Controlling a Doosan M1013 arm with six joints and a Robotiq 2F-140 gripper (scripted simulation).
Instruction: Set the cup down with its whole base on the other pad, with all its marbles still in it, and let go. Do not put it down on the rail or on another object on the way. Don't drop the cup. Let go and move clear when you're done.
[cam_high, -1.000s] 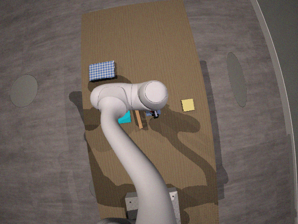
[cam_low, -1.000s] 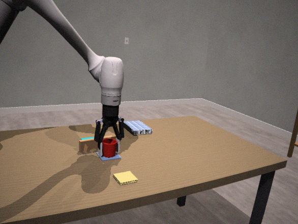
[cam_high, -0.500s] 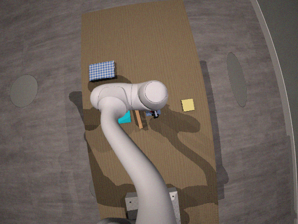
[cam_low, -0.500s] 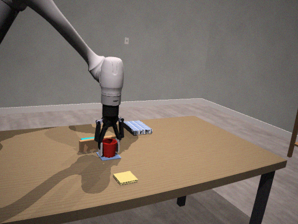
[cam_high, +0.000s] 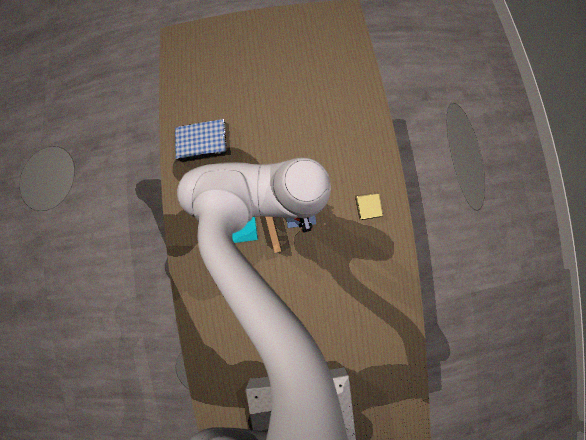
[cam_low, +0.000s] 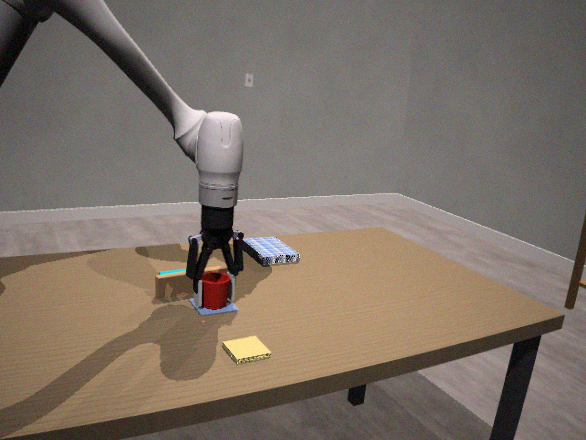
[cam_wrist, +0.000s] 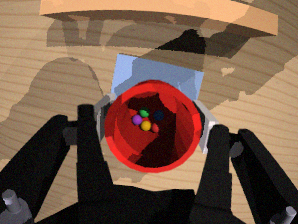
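The red cup is 20 mm below my hand. From my hand the other things lie so: cyan pad 50 mm behind, 200 mm to the left, 50 mm below; wooden rail 20 mm behind, 100 mm to the left, 20 mm below; blue pad 50 mm below.
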